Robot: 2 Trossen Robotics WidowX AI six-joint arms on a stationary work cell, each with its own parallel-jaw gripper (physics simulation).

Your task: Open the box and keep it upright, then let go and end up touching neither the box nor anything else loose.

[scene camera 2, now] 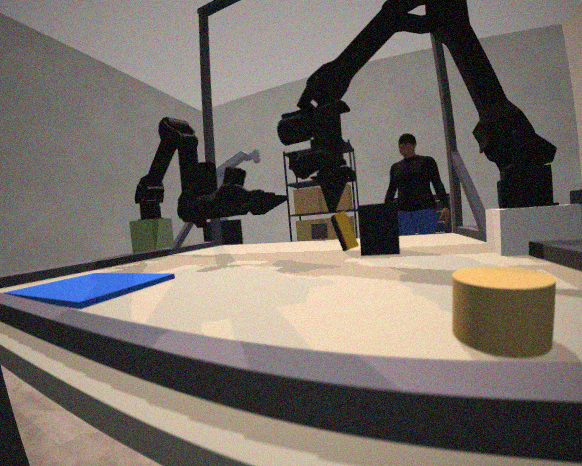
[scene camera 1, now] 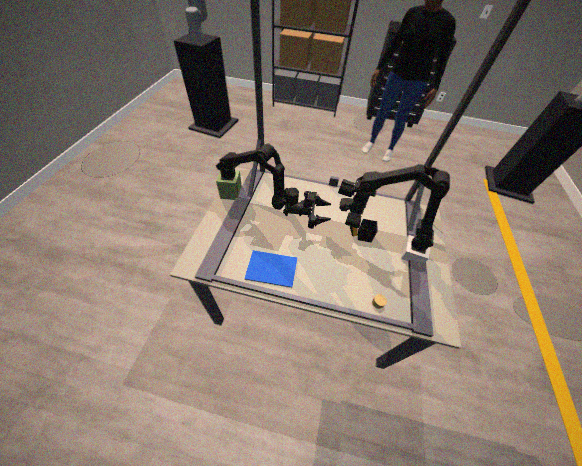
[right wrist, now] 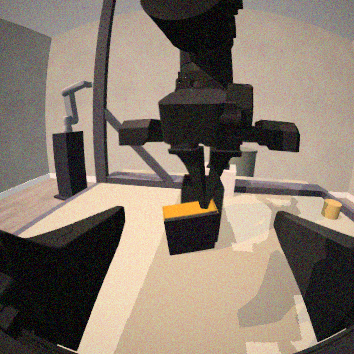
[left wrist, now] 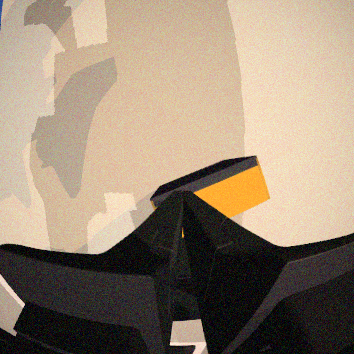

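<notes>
There is a flat blue square [scene camera 2: 80, 292], and scene camera 1 [scene camera 1: 270, 268] shows the flat blue square too, while in the right wrist view the flat blue square is out of frame. I also see a yellow cylinder [scene camera 2: 509, 312]. The left wrist view does not show the yellow cylinder, which is hidden by my left gripper. My left gripper [scene camera 2: 332, 212] can be seen as well in the left wrist view [left wrist: 180, 198] and in the right wrist view [right wrist: 204, 207]. And I see my right gripper [scene camera 2: 281, 196], with the right wrist view [right wrist: 203, 217] showing my right gripper too.
</notes>
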